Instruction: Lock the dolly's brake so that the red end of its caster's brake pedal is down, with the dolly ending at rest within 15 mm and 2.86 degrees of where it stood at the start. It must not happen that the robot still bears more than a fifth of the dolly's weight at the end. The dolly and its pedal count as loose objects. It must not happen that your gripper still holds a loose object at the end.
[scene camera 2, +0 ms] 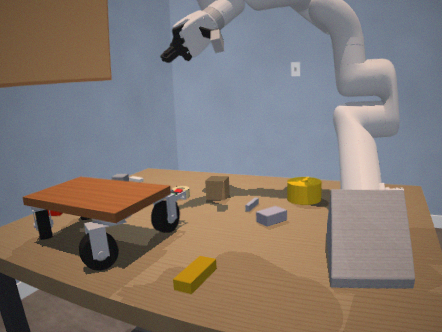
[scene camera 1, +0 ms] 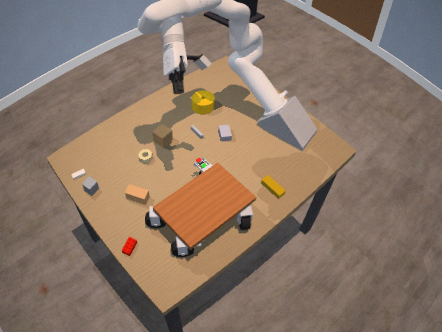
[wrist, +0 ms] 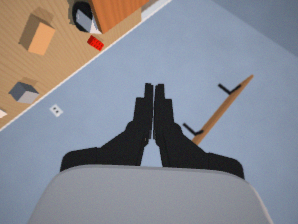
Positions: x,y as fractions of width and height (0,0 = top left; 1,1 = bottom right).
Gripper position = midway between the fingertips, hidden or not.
Note:
I see my gripper (scene camera 2: 0.37,0.18), a yellow cylinder (scene camera 2: 0.68,0.57) and a yellow bar (scene camera 2: 0.43,0.85).
My gripper also shows in scene camera 1 (scene camera 1: 0.40,0.28) and in the wrist view (wrist: 0.52,0.43). The wrist view misses the yellow cylinder: it is out of frame. The wrist view does not show the yellow bar: it is out of frame.

